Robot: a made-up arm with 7 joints. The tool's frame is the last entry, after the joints. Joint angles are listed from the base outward. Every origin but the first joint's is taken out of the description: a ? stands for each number. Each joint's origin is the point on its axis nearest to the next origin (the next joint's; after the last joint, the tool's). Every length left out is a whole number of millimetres.
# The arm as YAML. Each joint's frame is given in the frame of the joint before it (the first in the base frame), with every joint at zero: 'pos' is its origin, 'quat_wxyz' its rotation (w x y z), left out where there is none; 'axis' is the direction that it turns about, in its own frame. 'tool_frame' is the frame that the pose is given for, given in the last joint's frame.
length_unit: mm
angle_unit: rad
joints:
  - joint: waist
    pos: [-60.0, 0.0, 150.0]
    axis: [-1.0, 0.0, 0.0]
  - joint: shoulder
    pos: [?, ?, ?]
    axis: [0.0, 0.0, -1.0]
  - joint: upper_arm
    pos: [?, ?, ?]
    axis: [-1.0, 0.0, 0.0]
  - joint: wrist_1
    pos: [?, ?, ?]
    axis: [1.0, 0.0, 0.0]
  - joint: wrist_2
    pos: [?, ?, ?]
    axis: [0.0, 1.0, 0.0]
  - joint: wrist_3
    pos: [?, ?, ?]
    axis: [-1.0, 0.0, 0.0]
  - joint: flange
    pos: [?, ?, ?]
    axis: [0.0, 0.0, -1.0]
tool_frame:
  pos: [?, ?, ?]
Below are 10 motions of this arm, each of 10 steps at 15 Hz.
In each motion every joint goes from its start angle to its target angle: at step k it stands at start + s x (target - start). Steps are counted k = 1, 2, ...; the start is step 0. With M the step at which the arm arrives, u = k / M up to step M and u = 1 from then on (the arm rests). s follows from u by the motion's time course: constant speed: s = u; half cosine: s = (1 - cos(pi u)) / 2; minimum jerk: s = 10 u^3 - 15 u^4 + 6 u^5.
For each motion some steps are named. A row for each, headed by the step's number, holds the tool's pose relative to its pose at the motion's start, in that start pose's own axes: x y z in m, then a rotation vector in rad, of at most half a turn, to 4 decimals.
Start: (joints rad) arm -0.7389 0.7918 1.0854 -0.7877 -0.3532 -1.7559 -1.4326
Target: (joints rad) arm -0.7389 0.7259 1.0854 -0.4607 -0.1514 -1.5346 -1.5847
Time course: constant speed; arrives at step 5
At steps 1, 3, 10:
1: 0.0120 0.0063 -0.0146 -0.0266 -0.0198 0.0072
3: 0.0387 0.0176 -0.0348 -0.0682 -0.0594 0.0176
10: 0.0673 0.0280 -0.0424 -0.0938 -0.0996 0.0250

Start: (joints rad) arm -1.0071 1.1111 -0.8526 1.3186 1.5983 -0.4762 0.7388
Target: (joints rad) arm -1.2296 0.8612 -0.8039 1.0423 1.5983 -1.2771 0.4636
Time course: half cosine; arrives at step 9
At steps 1, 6, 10:
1: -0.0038 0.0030 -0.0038 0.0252 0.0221 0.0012
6: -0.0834 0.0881 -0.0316 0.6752 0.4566 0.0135
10: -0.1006 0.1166 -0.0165 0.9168 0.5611 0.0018

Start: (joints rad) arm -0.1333 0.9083 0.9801 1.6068 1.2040 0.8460 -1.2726
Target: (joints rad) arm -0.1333 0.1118 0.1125 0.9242 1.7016 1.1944 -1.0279
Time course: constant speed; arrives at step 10
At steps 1, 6, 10:
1: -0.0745 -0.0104 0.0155 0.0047 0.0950 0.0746
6: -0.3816 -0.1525 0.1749 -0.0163 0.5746 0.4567
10: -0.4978 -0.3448 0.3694 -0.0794 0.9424 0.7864

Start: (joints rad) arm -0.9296 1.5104 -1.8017 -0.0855 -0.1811 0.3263 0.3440
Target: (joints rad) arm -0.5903 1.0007 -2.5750 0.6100 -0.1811 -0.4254 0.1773
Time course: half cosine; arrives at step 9
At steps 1, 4, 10:
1: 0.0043 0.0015 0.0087 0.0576 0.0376 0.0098
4: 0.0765 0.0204 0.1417 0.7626 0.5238 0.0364
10: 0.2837 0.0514 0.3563 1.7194 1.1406 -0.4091

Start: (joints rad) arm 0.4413 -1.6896 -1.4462 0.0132 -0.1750 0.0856 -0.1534
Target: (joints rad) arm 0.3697 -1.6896 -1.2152 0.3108 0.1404 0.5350 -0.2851
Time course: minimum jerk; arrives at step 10
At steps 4, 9, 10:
4: -0.0090 -0.0247 0.0372 -0.1034 0.1132 0.0768
9: -0.0153 -0.0919 0.1196 -0.3152 0.3504 0.2885
10: -0.0152 -0.0928 0.1207 -0.3178 0.3534 0.2916

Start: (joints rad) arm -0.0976 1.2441 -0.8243 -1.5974 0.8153 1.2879 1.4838
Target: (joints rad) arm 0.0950 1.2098 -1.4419 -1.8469 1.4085 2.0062 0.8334
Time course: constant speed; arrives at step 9
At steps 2, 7, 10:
2: 0.0539 0.0247 -0.0127 0.0025 -0.1016 0.2468
7: 0.1653 0.0906 -0.0823 0.0378 -0.4264 0.8295
10: 0.2038 0.1178 -0.1227 0.0509 -0.5947 1.0338

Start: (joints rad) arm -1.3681 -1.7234 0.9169 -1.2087 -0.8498 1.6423 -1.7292
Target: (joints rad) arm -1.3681 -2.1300 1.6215 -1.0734 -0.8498 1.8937 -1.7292
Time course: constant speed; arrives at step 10
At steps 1, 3, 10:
1: 0.0179 -0.0012 -0.0120 -0.0122 0.0825 -0.0362
3: 0.0487 -0.0053 -0.0357 -0.0298 0.2506 -0.1062
10: 0.1040 -0.0234 -0.1054 -0.0274 0.8648 -0.3177

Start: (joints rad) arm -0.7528 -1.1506 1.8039 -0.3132 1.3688 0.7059 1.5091
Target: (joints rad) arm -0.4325 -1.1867 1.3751 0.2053 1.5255 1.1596 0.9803
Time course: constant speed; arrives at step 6
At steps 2, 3, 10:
2: 0.1088 0.0879 -0.1426 0.1679 -0.2156 0.3792
3: 0.1639 0.1439 -0.2028 0.2423 -0.3466 0.5627
10: 0.3245 0.3494 -0.3323 0.4194 -0.8239 1.0753

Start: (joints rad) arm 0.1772 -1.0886 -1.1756 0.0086 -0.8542 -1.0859 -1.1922
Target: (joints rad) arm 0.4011 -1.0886 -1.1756 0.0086 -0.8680 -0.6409 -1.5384
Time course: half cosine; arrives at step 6
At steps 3, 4, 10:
3: 0.0464 0.0338 -0.0283 -0.0940 0.3123 0.1345
4: 0.0675 0.0486 -0.0406 -0.1175 0.4753 0.1988
10: 0.0881 0.0623 -0.0513 -0.1248 0.6416 0.2596

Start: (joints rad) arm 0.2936 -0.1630 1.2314 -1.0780 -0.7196 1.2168 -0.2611
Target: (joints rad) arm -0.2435 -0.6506 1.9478 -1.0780 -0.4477 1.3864 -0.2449
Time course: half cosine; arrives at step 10
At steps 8, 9, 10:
8: 0.1097 -0.2128 0.1569 -0.4638 0.4560 0.0931
9: 0.1234 -0.2336 0.1731 -0.4968 0.5027 0.1205
10: 0.1285 -0.2410 0.1788 -0.5080 0.5189 0.1307

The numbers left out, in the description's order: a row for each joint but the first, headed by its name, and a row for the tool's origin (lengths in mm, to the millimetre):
shoulder: 0.0 -270.0 -430.0
upper_arm: -110.0 10.0 0.0
wrist_1: 0.0 50.0 10.0
wrist_2: 0.0 -20.0 110.0
wrist_3: -590.0 0.0 -60.0
flange: 0.0 -40.0 -40.0
tool: 90.0 80.0 0.0

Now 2 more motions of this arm.
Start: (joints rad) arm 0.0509 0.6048 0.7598 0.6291 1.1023 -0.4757 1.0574
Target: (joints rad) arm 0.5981 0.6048 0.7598 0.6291 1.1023 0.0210 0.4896
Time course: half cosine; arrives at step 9
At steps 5, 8, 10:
5: -0.0231 0.0254 0.0039 -0.0471 -0.4598 0.1517
8: -0.0363 0.0414 -0.0067 -0.1725 -0.7221 0.1934
10: -0.0371 0.0426 -0.0079 -0.1852 -0.7407 0.1945

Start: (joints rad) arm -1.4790 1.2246 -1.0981 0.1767 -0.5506 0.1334 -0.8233
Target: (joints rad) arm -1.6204 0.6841 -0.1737 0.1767 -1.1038 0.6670 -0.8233
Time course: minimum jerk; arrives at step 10
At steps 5, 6, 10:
5: -0.1512 -0.1531 -0.0405 -0.4361 0.3326 0.3233
6: -0.2007 -0.2367 -0.0454 -0.5852 0.3868 0.4707
10: -0.2511 -0.4033 -0.0572 -0.8246 0.3777 0.7366

